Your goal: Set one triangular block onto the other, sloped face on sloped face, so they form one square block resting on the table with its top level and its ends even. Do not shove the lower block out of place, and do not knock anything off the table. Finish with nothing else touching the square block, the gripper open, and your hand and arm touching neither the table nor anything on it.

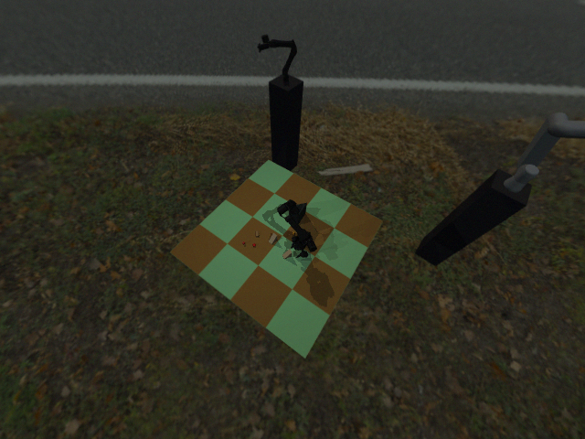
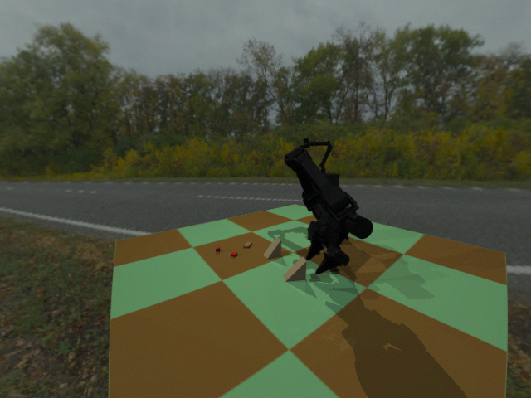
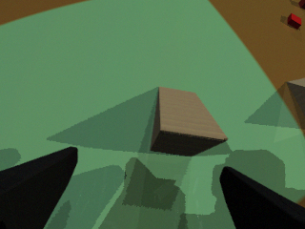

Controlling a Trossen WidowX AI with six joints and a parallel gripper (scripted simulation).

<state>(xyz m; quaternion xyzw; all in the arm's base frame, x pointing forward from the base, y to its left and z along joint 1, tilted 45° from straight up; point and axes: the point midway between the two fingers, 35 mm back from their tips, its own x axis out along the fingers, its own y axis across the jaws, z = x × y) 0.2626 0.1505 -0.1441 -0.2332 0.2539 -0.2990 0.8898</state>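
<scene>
Right now my gripper tip is 2 cm short of the wooden block, 3 cm to the left of it and 3 cm above it. Round my gripper tip: small orange piece: 15 cm behind, 13 cm to the right, 4 cm below; then small brown piece: 5 cm ahead, 36 cm to the right, 4 cm below.
</scene>
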